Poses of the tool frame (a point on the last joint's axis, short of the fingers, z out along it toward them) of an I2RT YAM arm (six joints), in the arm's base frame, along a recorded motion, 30 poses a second.
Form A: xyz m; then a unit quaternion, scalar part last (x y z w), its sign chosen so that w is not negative.
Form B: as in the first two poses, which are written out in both.
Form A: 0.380 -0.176 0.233 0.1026 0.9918 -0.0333 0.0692
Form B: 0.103 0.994 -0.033 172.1 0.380 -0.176 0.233
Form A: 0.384 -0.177 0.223 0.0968 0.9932 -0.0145 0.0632
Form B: 0.097 0.995 -0.015 172.8 0.384 -0.177 0.223
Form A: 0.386 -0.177 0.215 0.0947 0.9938 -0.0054 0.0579
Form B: 0.095 0.995 -0.005 173.4 0.386 -0.177 0.215
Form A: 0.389 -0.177 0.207 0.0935 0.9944 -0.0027 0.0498
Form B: 0.094 0.996 -0.003 174.3 0.389 -0.177 0.207
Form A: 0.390 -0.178 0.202 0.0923 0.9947 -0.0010 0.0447
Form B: 0.092 0.996 -0.001 174.9 0.390 -0.178 0.202
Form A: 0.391 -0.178 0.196 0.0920 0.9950 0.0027 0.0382
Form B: 0.092 0.996 0.003 175.6 0.391 -0.178 0.196
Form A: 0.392 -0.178 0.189 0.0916 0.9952 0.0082 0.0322
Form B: 0.092 0.996 0.008 176.3 0.392 -0.178 0.189
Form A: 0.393 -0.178 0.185 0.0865 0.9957 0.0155 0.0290
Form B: 0.087 0.996 0.016 176.7 0.393 -0.178 0.185
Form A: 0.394 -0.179 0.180 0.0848 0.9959 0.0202 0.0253
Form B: 0.085 0.996 0.020 177.1 0.394 -0.179 0.180
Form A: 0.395 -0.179 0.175 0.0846 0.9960 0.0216 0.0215
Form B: 0.085 0.996 0.022 177.5 0.395 -0.179 0.175
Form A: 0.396 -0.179 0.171 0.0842 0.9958 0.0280 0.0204
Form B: 0.084 0.996 0.028 177.7 0.396 -0.179 0.171
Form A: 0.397 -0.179 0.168 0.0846 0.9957 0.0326 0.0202
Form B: 0.085 0.996 0.033 177.7 0.397 -0.179 0.168
